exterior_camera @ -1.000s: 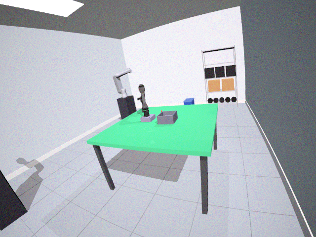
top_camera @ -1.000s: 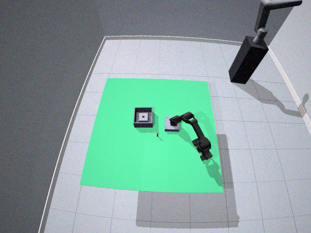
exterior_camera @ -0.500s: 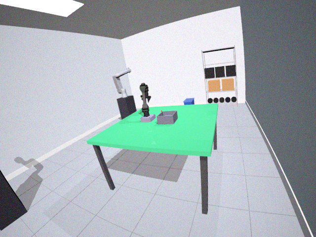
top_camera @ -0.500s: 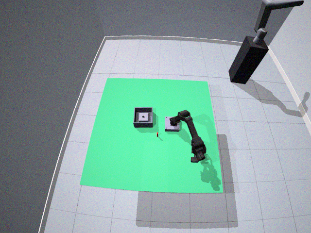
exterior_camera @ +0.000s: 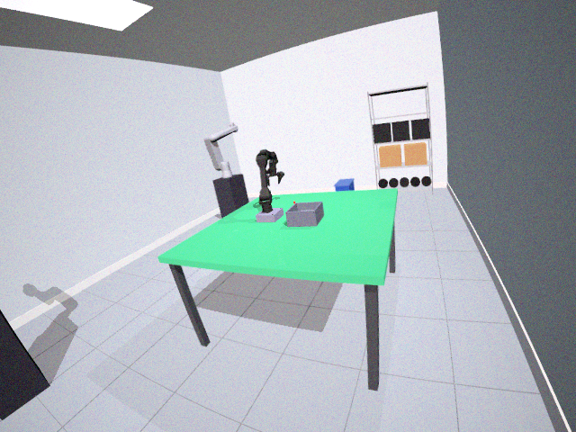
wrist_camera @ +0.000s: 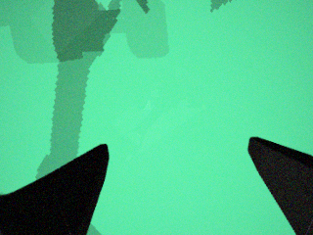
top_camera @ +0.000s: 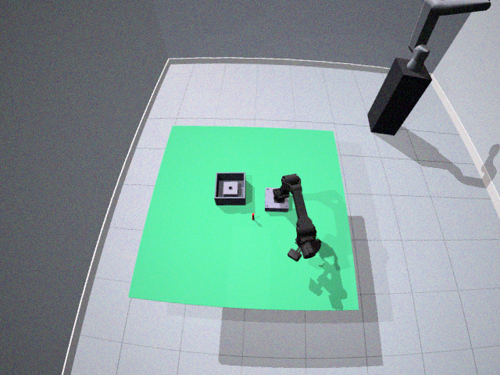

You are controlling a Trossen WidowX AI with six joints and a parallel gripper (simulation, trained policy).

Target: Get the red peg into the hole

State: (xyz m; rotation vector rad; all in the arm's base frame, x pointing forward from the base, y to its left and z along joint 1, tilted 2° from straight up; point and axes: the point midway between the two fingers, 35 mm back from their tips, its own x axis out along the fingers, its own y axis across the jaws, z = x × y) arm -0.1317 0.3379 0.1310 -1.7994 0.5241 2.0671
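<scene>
My gripper tip is now 280 mm short of the red peg, 200 mm to the left of it and 120 mm above it. Also, from my gripper tip: box: 450 mm ahead, 370 mm to the right, 140 mm below; grey plate: 450 mm ahead, 370 mm to the right, 120 mm below.
</scene>
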